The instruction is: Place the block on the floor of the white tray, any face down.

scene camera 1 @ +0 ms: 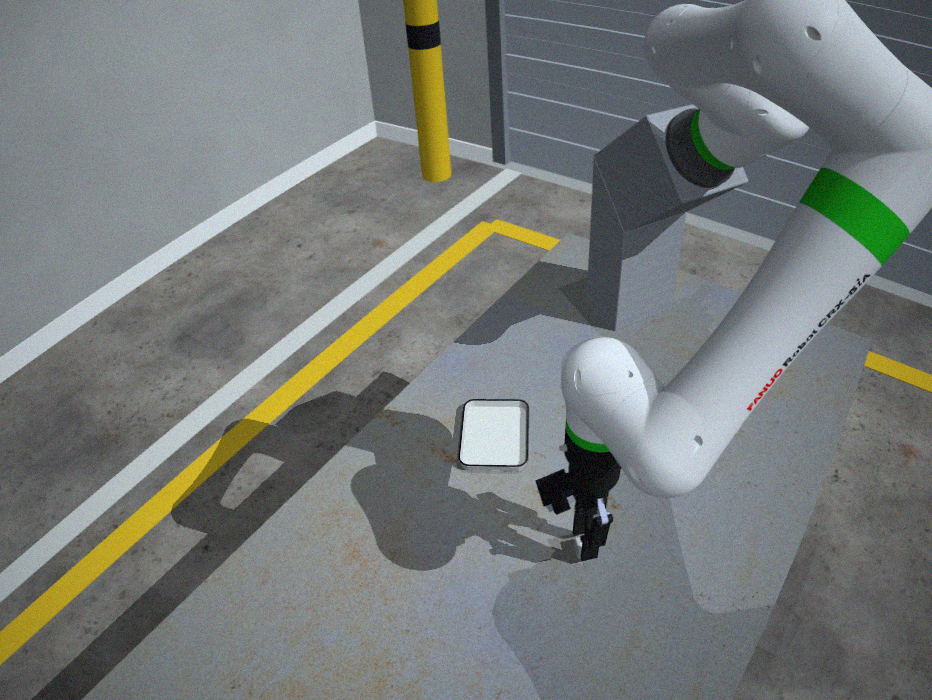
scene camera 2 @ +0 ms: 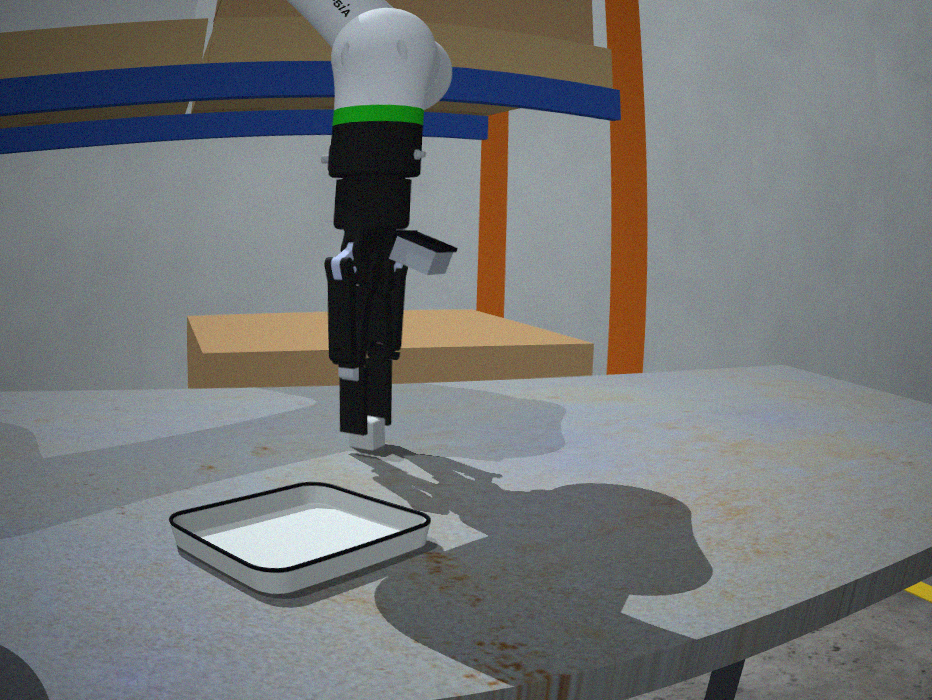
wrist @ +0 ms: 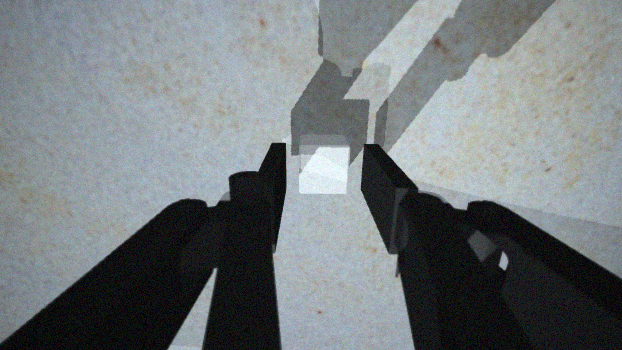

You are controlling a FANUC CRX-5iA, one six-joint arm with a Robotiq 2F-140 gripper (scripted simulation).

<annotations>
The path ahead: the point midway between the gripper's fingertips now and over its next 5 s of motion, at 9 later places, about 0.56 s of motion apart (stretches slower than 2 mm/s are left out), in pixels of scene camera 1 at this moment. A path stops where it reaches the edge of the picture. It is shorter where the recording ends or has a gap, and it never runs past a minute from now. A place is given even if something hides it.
My gripper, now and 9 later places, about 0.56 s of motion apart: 584, 544; 584, 549; 584, 548; 585, 539; 578, 521; 517, 440; 496, 419; 495, 429; 495, 433; 495, 434
</annotations>
